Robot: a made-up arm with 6 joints.
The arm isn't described. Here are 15 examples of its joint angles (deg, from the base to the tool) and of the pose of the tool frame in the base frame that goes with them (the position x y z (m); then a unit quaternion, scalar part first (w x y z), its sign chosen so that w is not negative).
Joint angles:
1: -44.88 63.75 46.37 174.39 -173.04 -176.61
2: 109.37 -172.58 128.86 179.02 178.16 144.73
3: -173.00 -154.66 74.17 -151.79 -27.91 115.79
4: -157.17 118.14 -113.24 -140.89 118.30 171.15
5: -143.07 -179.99 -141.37 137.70 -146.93 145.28
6: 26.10 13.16 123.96 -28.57 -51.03 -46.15
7: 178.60 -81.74 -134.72 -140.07 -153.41 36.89
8: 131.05 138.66 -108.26 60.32 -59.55 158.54
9: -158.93 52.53 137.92 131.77 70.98 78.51
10: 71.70 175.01 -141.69 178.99 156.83 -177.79
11: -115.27 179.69 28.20 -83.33 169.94 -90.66
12: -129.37 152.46 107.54 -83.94 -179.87 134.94
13: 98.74 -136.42 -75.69 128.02 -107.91 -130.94
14: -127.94 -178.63 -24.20 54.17 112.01 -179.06
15: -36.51 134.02 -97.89 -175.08 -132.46 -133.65
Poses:
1: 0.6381 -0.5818 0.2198 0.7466 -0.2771 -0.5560 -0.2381
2: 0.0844 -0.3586 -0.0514 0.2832 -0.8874 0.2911 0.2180
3: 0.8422 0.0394 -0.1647 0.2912 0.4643 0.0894 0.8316
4: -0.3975 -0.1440 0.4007 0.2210 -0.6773 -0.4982 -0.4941
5: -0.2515 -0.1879 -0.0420 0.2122 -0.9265 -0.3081 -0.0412
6: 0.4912 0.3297 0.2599 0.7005 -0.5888 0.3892 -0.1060
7: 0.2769 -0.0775 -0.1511 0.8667 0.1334 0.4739 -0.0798
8: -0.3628 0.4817 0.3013 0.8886 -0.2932 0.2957 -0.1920
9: -0.3063 -0.2429 -0.1119 0.0935 -0.1072 -0.8402 0.5234
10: 0.0404 0.2498 0.0281 0.3777 0.4948 -0.7288 0.2851
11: 0.1042 0.1731 -0.7443 0.4470 0.2359 0.0670 -0.8602
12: 0.1477 0.1177 -0.3802 0.5434 0.0667 -0.6394 0.5398
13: 0.0638 -0.1332 -0.6842 0.2425 -0.4339 0.5807 -0.6447
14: 0.0183 -0.1743 -0.8461 0.7470 -0.1158 0.6474 -0.0973
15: 0.5986 -0.3856 0.1219 0.0965 0.6338 0.7665 0.0370
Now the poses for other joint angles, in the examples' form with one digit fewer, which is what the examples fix.
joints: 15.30 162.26 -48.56 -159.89 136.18 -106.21
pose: 0.582 0.173 -0.459 0.758 0.031 -0.237 0.606
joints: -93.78 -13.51 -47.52 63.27 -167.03 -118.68
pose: 0.051 0.502 0.854 0.400 0.577 -0.669 0.245
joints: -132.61 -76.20 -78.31 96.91 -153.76 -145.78
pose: 0.465 0.518 -0.120 0.941 0.028 -0.288 -0.177
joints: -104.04 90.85 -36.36 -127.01 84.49 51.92
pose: -0.271 -0.886 0.517 0.239 -0.457 0.140 0.845
